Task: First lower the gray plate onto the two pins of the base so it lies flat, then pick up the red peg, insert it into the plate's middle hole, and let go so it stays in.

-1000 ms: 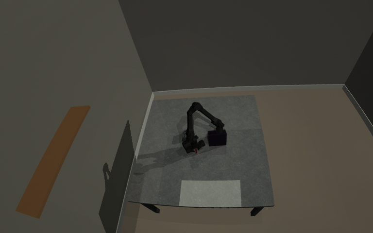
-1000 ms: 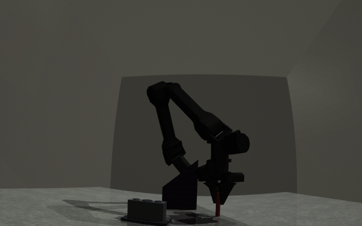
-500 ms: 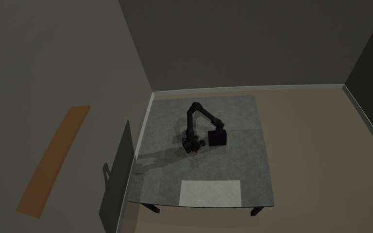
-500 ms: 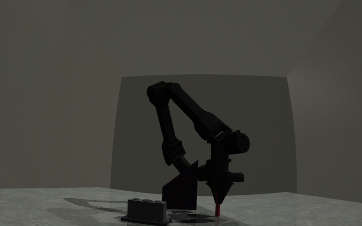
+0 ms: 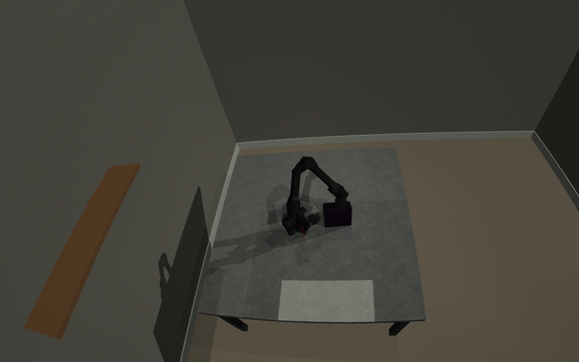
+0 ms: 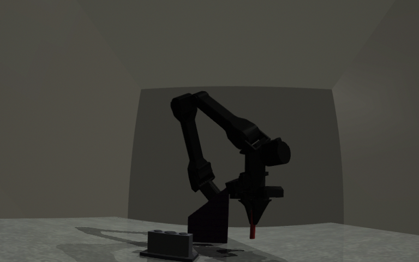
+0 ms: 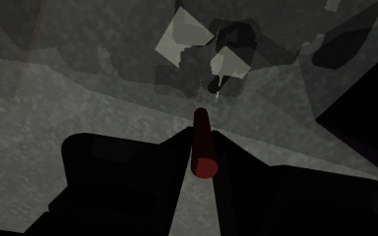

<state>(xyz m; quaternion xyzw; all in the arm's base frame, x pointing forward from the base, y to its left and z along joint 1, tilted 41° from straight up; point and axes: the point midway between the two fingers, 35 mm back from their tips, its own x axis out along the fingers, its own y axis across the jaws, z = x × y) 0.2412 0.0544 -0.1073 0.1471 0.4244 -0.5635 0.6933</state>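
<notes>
My gripper tip is 11 cm short of the gray plate, 20 cm to the left of it and 3 cm above it. From my gripper tip the other things lie so: red peg: right at my gripper tip; then dark base: 11 cm ahead, 20 cm to the right, 7 cm below.
</notes>
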